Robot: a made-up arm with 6 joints. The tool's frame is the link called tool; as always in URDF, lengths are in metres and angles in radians. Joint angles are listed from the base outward.
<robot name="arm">
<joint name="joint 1" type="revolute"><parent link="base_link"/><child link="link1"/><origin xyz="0 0 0.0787"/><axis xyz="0 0 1"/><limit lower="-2.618" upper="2.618"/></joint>
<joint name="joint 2" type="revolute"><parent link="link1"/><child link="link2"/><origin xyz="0 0 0"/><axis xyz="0.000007 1 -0.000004"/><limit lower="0" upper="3.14"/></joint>
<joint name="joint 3" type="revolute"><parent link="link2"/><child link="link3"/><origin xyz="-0.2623 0 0.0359"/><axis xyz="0.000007 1 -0.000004"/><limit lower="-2.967" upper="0"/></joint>
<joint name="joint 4" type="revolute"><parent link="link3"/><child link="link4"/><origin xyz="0.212 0 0.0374"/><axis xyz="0.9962 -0.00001 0.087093"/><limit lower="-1.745" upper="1.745"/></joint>
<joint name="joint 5" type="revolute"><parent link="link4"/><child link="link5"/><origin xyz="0 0 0"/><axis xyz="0.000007 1 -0.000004"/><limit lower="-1.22" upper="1.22"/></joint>
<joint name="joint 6" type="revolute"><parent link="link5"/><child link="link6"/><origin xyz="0.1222 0 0.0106"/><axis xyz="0.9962 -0.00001 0.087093"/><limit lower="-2.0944" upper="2.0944"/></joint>
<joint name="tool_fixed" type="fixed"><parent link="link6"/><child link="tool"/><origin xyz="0 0 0" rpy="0 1.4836 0"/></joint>
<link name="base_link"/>
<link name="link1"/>
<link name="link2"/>
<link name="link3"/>
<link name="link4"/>
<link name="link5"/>
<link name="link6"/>
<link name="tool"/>
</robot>
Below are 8 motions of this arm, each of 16 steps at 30 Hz.
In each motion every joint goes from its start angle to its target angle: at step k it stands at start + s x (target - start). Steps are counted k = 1, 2, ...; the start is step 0. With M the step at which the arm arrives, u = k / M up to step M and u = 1 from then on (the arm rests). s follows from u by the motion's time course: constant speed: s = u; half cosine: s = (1 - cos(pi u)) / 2; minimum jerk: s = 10 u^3 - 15 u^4 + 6 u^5.
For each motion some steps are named. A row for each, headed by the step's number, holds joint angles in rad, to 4 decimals.
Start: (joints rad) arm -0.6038 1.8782 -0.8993 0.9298 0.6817 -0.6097
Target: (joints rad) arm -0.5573 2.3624 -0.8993 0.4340 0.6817 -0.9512
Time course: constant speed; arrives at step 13
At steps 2, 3, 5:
2: -0.5966 1.9527 -0.8993 0.8535 0.6817 -0.6622
3: -0.5931 1.9899 -0.8993 0.8154 0.6817 -0.6885
5: -0.5859 2.0644 -0.8993 0.7391 0.6817 -0.7410

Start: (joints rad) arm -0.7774 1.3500 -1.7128 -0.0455 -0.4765 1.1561
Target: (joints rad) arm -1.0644 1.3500 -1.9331 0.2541 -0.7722 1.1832
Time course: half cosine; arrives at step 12
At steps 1, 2, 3, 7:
1: -0.7823 1.3500 -1.7166 -0.0404 -0.4815 1.1566
2: -0.7966 1.3500 -1.7276 -0.0254 -0.4963 1.1579
3: -0.8194 1.3500 -1.7451 -0.0016 -0.5198 1.1601
7: -0.9580 1.3500 -1.8515 0.1431 -0.6626 1.1732

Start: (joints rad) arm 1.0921 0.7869 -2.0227 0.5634 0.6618 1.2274
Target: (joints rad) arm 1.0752 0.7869 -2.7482 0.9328 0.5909 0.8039
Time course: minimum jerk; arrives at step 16
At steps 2, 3, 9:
2: 1.0918 0.7869 -2.0343 0.5693 0.6607 1.2206
3: 1.0913 0.7869 -2.0581 0.5814 0.6583 1.2067
9: 1.0817 0.7869 -2.4696 0.7909 0.6181 0.9665

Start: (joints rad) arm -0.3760 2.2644 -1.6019 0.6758 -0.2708 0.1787
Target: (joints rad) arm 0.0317 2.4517 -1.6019 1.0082 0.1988 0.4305
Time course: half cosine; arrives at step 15
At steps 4, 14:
4: -0.3086 2.2954 -1.6019 0.7308 -0.1931 0.2204
14: 0.0272 2.4497 -1.6019 1.0046 0.1937 0.4277

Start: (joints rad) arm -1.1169 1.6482 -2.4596 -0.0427 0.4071 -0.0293
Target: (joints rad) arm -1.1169 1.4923 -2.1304 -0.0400 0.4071 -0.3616
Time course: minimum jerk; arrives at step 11
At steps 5, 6, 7, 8, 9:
5: -1.1169 1.5835 -2.3229 -0.0416 0.4071 -0.1673
6: -1.1169 1.5570 -2.2671 -0.0411 0.4071 -0.2236
7: -1.1169 1.5323 -2.2149 -0.0407 0.4071 -0.2763
8: -1.1169 1.5124 -2.1728 -0.0403 0.4071 -0.3188
9: -1.1169 1.4993 -2.1452 -0.0401 0.4071 -0.3467

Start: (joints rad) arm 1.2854 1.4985 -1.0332 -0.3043 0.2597 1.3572
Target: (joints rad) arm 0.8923 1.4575 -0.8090 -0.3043 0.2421 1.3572
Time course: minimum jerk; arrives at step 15
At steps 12, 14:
12: 0.9151 1.4599 -0.8220 -0.3043 0.2431 1.3572
14: 0.8934 1.4576 -0.8096 -0.3043 0.2421 1.3572

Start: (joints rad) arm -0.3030 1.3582 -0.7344 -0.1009 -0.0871 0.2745
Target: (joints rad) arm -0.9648 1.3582 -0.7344 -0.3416 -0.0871 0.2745
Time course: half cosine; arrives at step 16
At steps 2, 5, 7, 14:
2: -0.3282 1.3582 -0.7344 -0.1101 -0.0871 0.2745
5: -0.4501 1.3582 -0.7344 -0.1544 -0.0871 0.2745
7: -0.5693 1.3582 -0.7344 -0.1978 -0.0871 0.2745
14: -0.9396 1.3582 -0.7344 -0.3324 -0.0871 0.2745

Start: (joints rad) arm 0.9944 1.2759 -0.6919 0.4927 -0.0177 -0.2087
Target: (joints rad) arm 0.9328 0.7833 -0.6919 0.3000 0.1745 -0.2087
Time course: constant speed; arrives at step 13
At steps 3, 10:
3: 0.9802 1.1622 -0.6919 0.4482 0.0267 -0.2087
10: 0.9470 0.8970 -0.6919 0.3445 0.1301 -0.2087

